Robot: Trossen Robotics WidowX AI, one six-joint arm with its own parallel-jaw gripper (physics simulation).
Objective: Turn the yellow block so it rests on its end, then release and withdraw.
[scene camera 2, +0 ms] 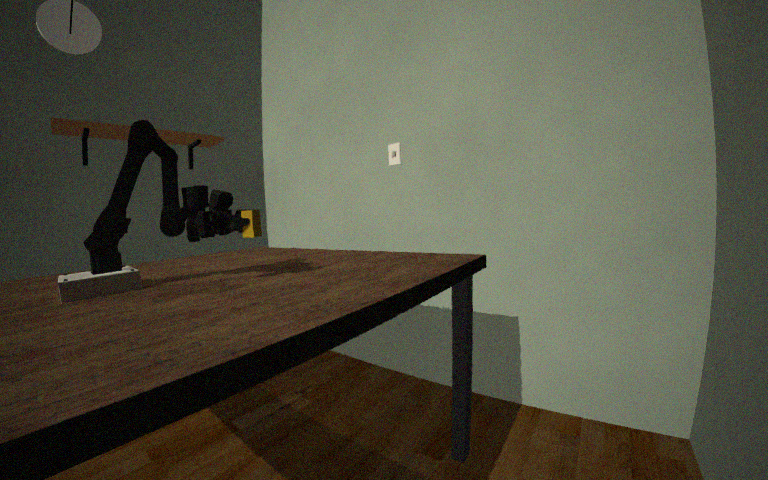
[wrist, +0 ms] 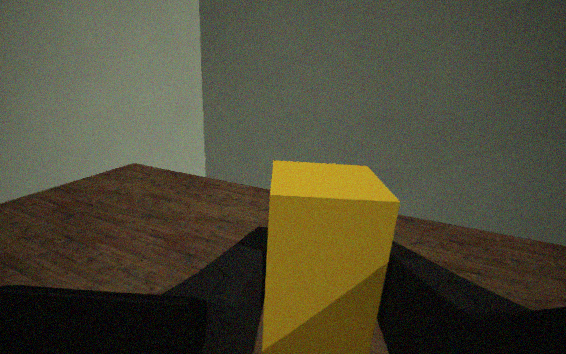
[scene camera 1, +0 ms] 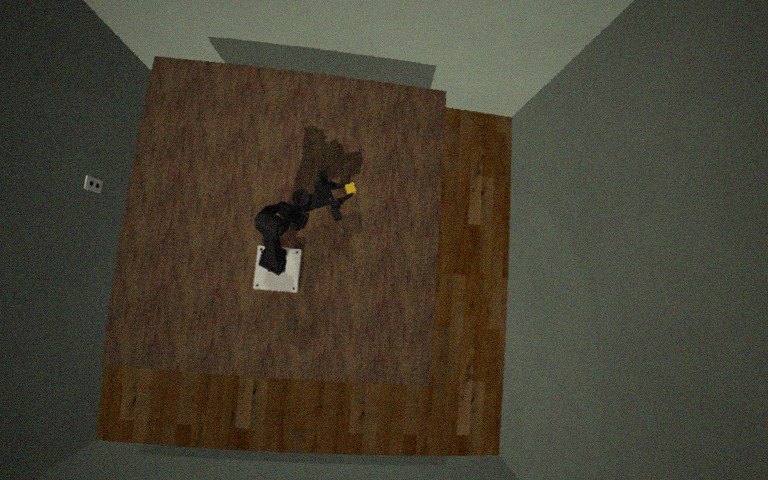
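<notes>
The yellow block (scene camera 1: 350, 187) (scene camera 2: 250, 224) (wrist: 330, 250) is a plain oblong block. My gripper (scene camera 1: 349, 191) (scene camera 2: 244, 223) (wrist: 315, 241) is shut on it, with one finger on each side. In the second scene view the gripper points roughly level and the block's long axis stands about vertical, with its lower end in the air above the table. In the wrist view the block's top end and its near face show, with a shadow across the lower part. The block's lower end is cut off there.
The brown wooden table (scene camera 1: 226, 322) (scene camera 2: 186, 333) (wrist: 145, 225) lies below the arm. The arm's white base plate (scene camera 1: 289, 280) (scene camera 2: 99, 287) stands on it. A wall shelf (scene camera 2: 65, 127) shows behind the arm. The table's far edges show in the wrist view.
</notes>
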